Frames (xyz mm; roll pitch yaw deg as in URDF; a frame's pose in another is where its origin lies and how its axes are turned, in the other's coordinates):
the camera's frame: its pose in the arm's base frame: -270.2 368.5 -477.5 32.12 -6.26 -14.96
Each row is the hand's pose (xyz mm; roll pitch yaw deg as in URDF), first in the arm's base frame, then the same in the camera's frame.
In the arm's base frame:
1: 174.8 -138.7 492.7 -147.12 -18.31 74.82
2: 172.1 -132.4 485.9 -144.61 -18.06 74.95
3: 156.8 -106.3 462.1 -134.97 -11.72 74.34
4: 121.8 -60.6 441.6 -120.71 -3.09 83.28
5: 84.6 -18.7 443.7 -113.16 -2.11 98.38
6: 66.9 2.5 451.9 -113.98 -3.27 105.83
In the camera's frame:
1: 663.3 162.5 964.5 -141.78 13.92 87.76
2: 658.3 163.8 956.3 -139.19 14.16 87.91
3: 634.4 170.4 926.9 -129.71 20.53 87.92
4: 586.8 192.0 895.2 -109.79 27.83 98.87
5: 540.5 222.0 884.9 -94.16 24.85 115.42
6: 519.0 241.1 885.4 -91.84 21.15 122.55

